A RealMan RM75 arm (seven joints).
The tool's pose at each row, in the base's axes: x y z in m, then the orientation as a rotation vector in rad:
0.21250, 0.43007, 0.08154, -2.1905, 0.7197, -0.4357
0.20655, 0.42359, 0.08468, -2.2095, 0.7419, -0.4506
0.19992, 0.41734, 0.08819, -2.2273, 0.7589, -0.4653
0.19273, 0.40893, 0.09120, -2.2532, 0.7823, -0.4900
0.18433, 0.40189, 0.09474, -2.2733, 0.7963, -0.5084
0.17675, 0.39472, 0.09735, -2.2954, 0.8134, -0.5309
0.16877, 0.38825, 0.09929, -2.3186, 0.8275, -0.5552
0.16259, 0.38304, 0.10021, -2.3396, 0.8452, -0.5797
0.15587, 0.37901, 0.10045, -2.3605, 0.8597, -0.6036
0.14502, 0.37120, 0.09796, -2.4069, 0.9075, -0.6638
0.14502, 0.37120, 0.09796, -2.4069, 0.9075, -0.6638
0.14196, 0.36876, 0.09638, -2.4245, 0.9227, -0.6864
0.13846, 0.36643, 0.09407, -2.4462, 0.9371, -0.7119
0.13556, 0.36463, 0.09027, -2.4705, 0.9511, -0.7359
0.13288, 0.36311, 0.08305, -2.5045, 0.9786, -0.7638
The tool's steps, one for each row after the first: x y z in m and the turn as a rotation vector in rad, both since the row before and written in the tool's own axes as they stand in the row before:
-0.00040, 0.00321, -0.00876, -0.0233, 0.0201, 0.0027
-0.00085, 0.00326, -0.00916, -0.0205, 0.0178, -0.0002
0.00022, 0.00524, -0.01019, -0.0292, 0.0277, -0.0023
-0.00125, 0.00484, -0.01037, -0.0214, 0.0194, -0.0042
-0.00050, 0.00546, -0.00925, -0.0240, 0.0234, -0.0042
-0.00118, 0.00588, -0.00857, -0.0239, 0.0236, -0.0070
-0.00076, 0.00521, -0.00620, -0.0235, 0.0245, -0.0041
-0.00194, 0.00528, -0.00546, -0.0224, 0.0230, -0.0059
-0.00272, 0.01134, -0.00699, -0.0563, 0.0600, -0.0059
0.00000, 0.00000, 0.00000, 0.0000, 0.0000, 0.0000
-0.00074, 0.00397, -0.00122, -0.0204, 0.0216, -0.0040
-0.00131, 0.00454, -0.00082, -0.0235, 0.0236, -0.0069
-0.00177, 0.00471, 0.00088, -0.0258, 0.0225, -0.0080
-0.00301, 0.00616, 0.00382, -0.0400, 0.0291, -0.0059

